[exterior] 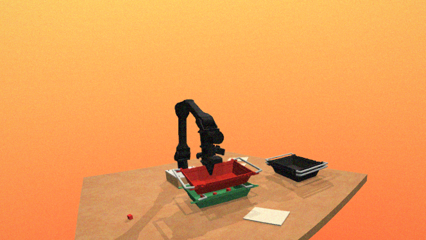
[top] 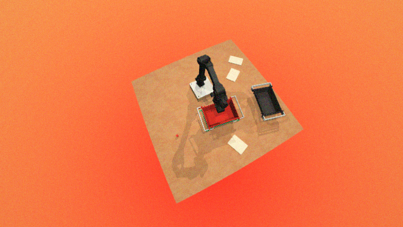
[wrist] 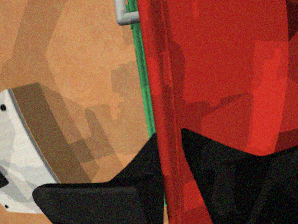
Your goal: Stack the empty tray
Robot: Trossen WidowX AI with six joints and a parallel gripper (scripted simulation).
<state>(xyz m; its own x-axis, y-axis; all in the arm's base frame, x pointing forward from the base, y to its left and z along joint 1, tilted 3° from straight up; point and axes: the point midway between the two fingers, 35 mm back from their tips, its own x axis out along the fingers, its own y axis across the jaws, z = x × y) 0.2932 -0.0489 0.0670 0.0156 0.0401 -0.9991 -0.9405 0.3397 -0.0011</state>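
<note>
Right now my gripper tip is 8 cm short of the red tray, 3 cm to the left of it and 2 cm below it. Round my gripper tip: red block 43 cm to the right, 9 cm below, 3 cm behind.
</note>
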